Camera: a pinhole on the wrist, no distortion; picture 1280 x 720 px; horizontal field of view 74.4 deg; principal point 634.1 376.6 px. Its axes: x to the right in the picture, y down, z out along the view. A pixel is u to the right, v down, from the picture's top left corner.
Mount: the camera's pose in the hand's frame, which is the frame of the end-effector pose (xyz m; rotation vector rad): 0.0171 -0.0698 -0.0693 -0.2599 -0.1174 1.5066
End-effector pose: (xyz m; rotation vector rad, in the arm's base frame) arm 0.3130 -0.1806 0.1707 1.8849 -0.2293 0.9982
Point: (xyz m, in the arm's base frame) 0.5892 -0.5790 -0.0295
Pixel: 554.4 284.7
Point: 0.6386 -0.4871 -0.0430
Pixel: 421.3 215.3
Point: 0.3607 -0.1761 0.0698
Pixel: 368.3 571.4
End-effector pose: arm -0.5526 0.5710 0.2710 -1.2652 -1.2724 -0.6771
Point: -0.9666 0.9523 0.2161
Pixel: 247.1 260.0
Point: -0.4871 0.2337 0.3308
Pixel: behind the camera
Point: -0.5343 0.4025 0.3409
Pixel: behind the camera
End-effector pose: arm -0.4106 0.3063 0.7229 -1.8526 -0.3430 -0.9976
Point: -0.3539 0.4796 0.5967
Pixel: 825.7 504.4
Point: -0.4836 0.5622 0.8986
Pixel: outside the picture
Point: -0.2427 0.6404 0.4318
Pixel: 842.2 496.8
